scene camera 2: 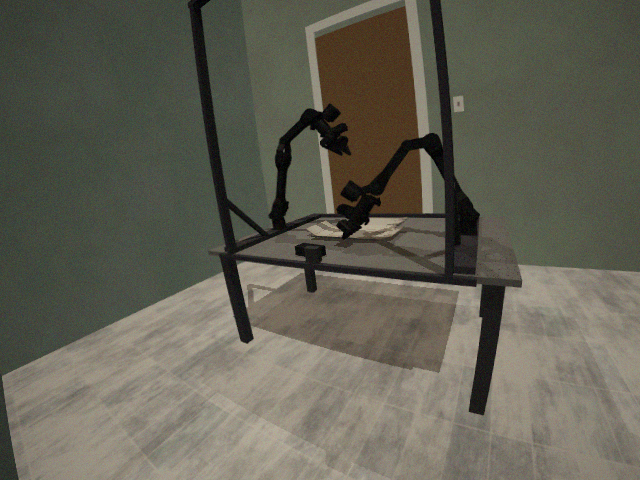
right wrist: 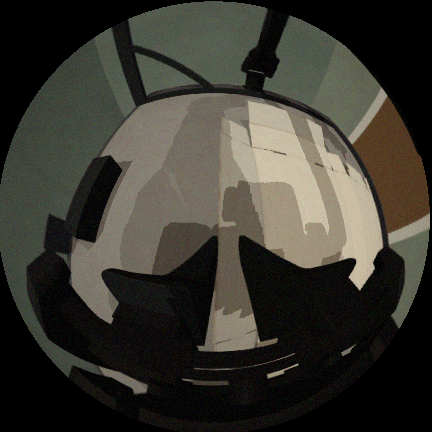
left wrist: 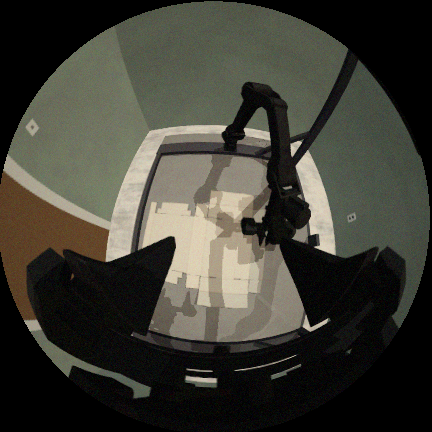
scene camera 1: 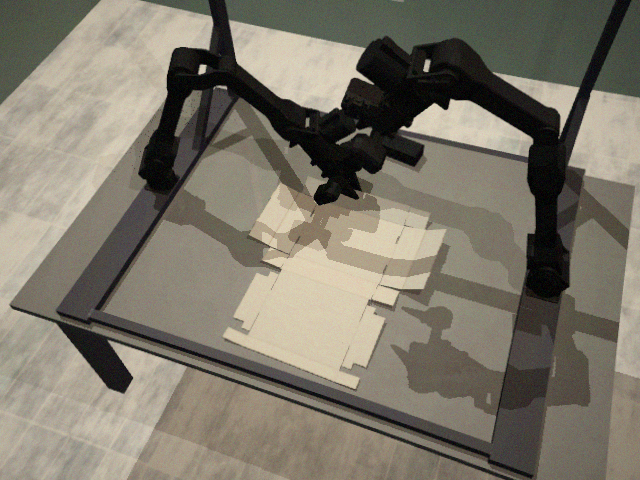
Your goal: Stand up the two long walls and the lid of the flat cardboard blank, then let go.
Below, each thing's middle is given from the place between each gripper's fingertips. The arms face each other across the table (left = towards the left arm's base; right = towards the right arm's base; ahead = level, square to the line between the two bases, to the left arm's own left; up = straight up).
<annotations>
My left gripper is now 340 mm past the black block (scene camera 1: 400, 148), 330 mm above it and 20 mm to the right of it.
Right now the black block is 180 mm behind my right hand and 50 mm to the left of it.
</annotations>
